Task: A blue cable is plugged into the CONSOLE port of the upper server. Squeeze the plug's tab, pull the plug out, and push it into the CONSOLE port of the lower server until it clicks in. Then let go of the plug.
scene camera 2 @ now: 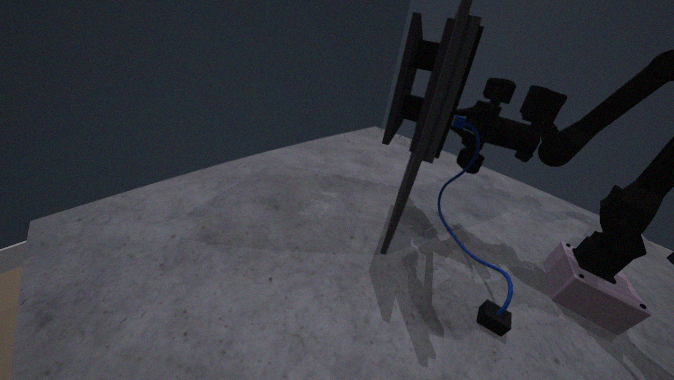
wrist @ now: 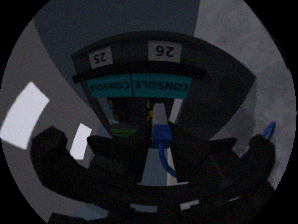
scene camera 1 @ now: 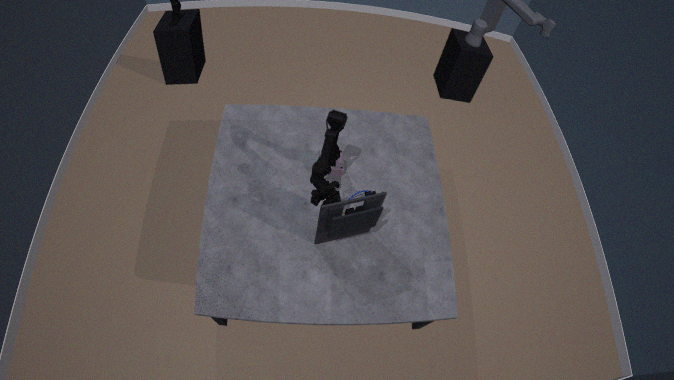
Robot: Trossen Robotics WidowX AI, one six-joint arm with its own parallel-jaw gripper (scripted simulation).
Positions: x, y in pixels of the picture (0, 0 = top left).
Scene:
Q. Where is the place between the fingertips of the gripper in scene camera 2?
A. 446, 118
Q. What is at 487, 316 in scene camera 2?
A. A black block.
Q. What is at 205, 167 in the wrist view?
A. The gripper.

